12 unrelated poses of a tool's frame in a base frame.
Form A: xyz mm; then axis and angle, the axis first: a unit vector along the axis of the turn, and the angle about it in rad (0 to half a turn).
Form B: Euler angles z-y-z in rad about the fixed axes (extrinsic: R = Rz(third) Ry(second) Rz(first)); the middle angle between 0 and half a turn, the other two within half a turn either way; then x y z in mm. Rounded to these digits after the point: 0 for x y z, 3 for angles.
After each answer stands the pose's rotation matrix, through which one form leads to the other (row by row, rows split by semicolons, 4 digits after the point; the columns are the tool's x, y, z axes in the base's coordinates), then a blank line. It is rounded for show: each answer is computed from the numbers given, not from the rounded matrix.
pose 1, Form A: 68, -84, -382, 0.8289, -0.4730, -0.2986, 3.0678
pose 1, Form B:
0.642, 2.531, 2.746, 68, -84, -382
0.3750 -0.7611 -0.5292; -0.8051 -0.5504 0.2210; -0.4595 0.3432 -0.8192

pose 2, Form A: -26, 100, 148, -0.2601, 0.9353, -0.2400, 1.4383
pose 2, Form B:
-0.478, 1.388, 0.064, -26, 100, 148
0.1908 0.0268 0.9813; -0.4490 0.8913 0.0630; -0.8729 -0.4526 0.1821

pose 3, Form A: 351, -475, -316, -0.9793, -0.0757, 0.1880, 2.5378
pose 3, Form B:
-1.105, 2.432, 2.191, 351, -475, -316
0.9251 0.0284 -0.3786; 0.2419 -0.8127 0.5300; -0.2927 -0.5819 -0.7588

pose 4, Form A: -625, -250, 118, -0.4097, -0.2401, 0.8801, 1.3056
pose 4, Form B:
-1.509, 0.585, 2.693, -625, -250, 118
0.3859 -0.7767 -0.4977; 0.9219 0.3046 0.2394; -0.0344 -0.5513 0.8336

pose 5, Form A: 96, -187, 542, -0.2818, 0.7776, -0.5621, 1.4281
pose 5, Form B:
-0.801, 1.145, -0.106, 96, -187, 542
0.2103 0.3684 0.9056; -0.7443 0.6609 -0.0960; -0.6338 -0.6539 0.4132

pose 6, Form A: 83, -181, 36, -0.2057, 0.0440, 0.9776, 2.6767
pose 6, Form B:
-0.027, 0.412, 2.693, 83, -181, 36
-0.8137 -0.4554 -0.3611; 0.4212 -0.8902 0.1737; -0.4006 -0.0108 0.9162

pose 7, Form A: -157, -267, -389, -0.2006, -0.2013, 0.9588, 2.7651
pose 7, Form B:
-0.983, 0.566, -2.551, -157, -267, -389
-0.8523 -0.2746 -0.4452; 0.4304 -0.8518 -0.2987; -0.2972 -0.4462 0.8441

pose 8, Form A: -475, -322, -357, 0.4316, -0.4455, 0.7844, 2.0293
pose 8, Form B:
-3.010, 1.110, -1.471, -475, -322, -357
-0.1739 -0.9807 0.0889; 0.4260 -0.1563 -0.8911; 0.8879 -0.1171 0.4450

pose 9, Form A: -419, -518, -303, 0.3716, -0.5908, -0.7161, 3.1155
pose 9, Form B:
1.028, 1.545, 2.150, -419, -518, -303
-0.7235 -0.4204 -0.5476; -0.4577 -0.3016 0.8364; -0.5167 0.8558 0.0258

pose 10, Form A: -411, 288, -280, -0.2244, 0.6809, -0.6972, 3.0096
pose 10, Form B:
-1.795, 1.594, -1.158, -411, 288, -280
-0.8910 -0.2125 0.4011; -0.3960 -0.0681 -0.9157; 0.2219 -0.9748 -0.0234

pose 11, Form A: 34, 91, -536, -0.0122, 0.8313, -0.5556, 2.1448
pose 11, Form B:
-0.810, 1.637, -0.781, 34, 91, -536
-0.5428 0.4509 0.7086; -0.4822 0.5234 -0.7025; -0.6876 -0.7230 -0.0666

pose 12, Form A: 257, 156, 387, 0.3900, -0.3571, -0.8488, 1.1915
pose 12, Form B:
1.790, 0.602, -2.834, 257, 156, 387
0.4660 0.7007 -0.5402; -0.8761 0.4506 -0.1714; 0.1233 0.5531 0.8239

